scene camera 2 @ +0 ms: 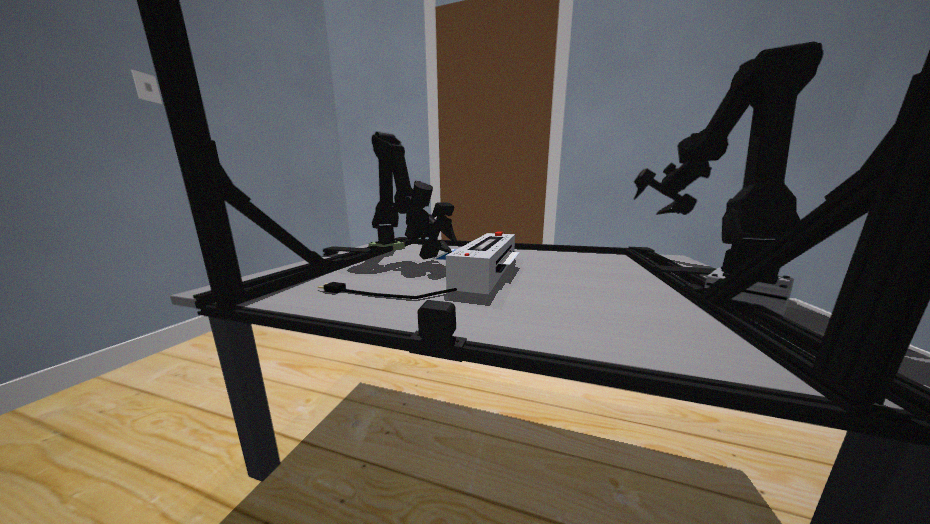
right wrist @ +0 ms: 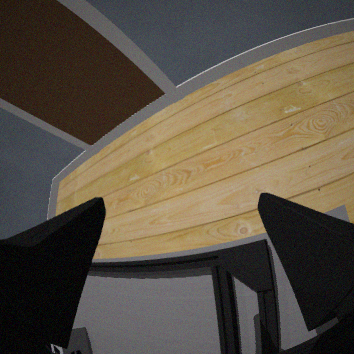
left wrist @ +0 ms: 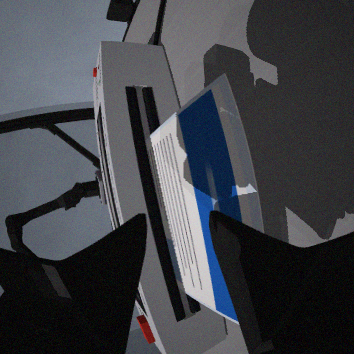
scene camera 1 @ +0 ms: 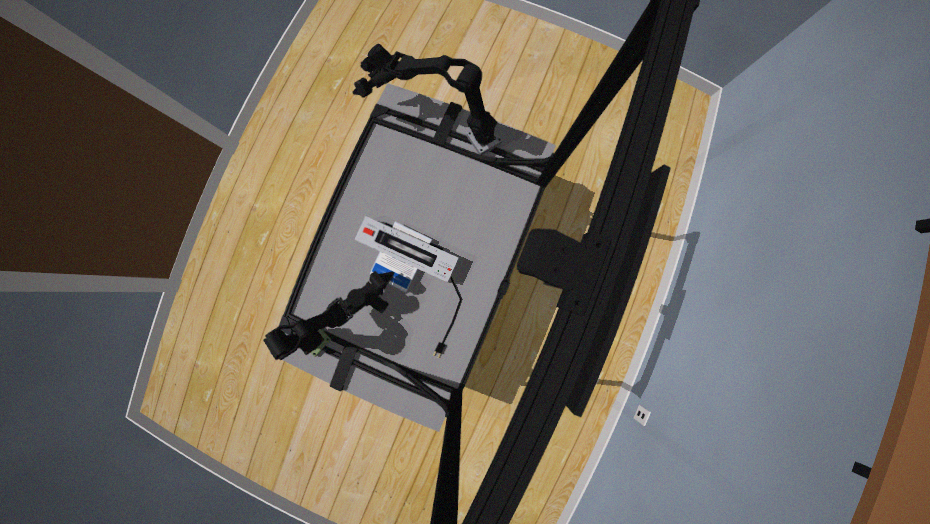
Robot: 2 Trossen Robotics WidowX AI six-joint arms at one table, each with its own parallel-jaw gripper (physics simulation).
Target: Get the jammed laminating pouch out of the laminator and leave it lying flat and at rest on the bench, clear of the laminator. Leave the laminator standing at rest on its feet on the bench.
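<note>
The white laminator stands upright on the grey bench. The blue-and-white pouch sticks out of its slot on the side facing my left arm, its clear outer edge bowed in the left wrist view. My left gripper is partly open and empty, close by the pouch; in the left wrist view one finger overlaps the pouch's blue band, and contact cannot be told. My right gripper is wide open and empty, raised far from the laminator.
A white flat piece projects from the laminator's opposite side. A black power cord runs from its end to a plug on the bench. Black frame rails edge the bench, with a small black block on one rail.
</note>
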